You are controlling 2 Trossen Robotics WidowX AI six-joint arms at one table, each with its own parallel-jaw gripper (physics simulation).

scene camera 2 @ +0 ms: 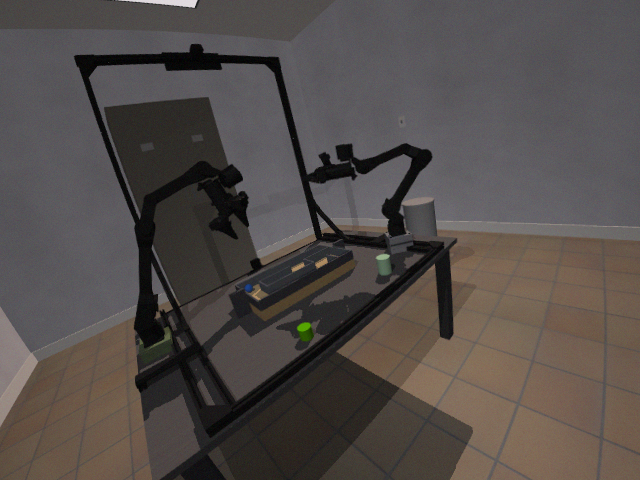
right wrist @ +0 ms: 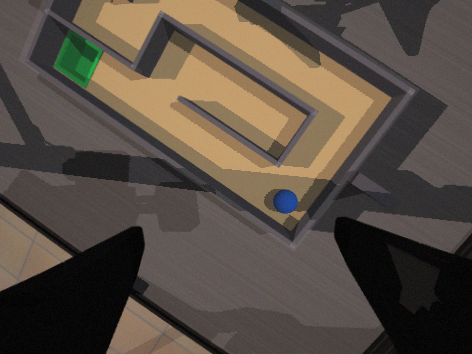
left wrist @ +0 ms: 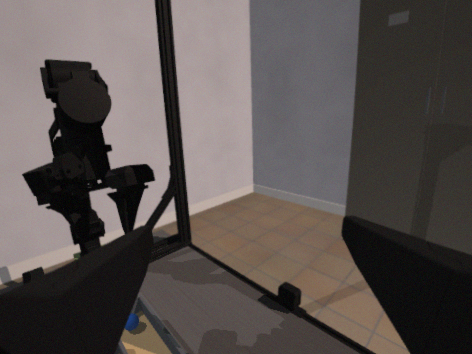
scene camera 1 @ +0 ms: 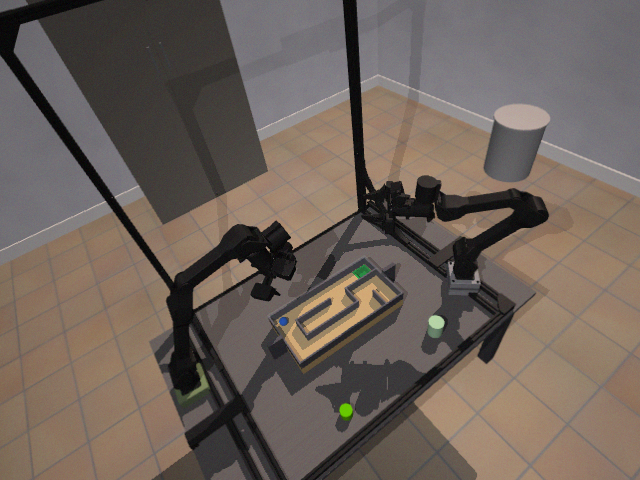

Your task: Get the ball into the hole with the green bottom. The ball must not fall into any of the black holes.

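Observation:
The blue ball [scene camera 1: 283,320] [scene camera 2: 248,287] [left wrist: 131,322] [right wrist: 285,201] lies on the tan floor of the walled maze box [scene camera 1: 341,338] [scene camera 2: 305,291] [right wrist: 352,168], near a corner at its left end in scene camera 1. The green-bottomed hole [scene camera 1: 361,270] [right wrist: 78,59] is at the far end, along the same long wall. No black holes can be made out. My right gripper [scene camera 1: 283,285] [scene camera 2: 242,231] [left wrist: 106,238] [right wrist: 240,231] is open and empty, high above the table near the ball's end. My left gripper [scene camera 1: 367,204] [scene camera 2: 308,178] [left wrist: 248,230] is open and empty, raised away from the box.
Handles stick out at the box's left end [scene camera 1: 278,348] and right end [scene camera 1: 390,272]. Inner walls divide the maze. A pale green cylinder [scene camera 1: 435,326] [scene camera 2: 383,264] and a bright green cylinder [scene camera 1: 345,411] [scene camera 2: 305,331] stand on the table. A black frame post [scene camera 1: 354,103] rises behind.

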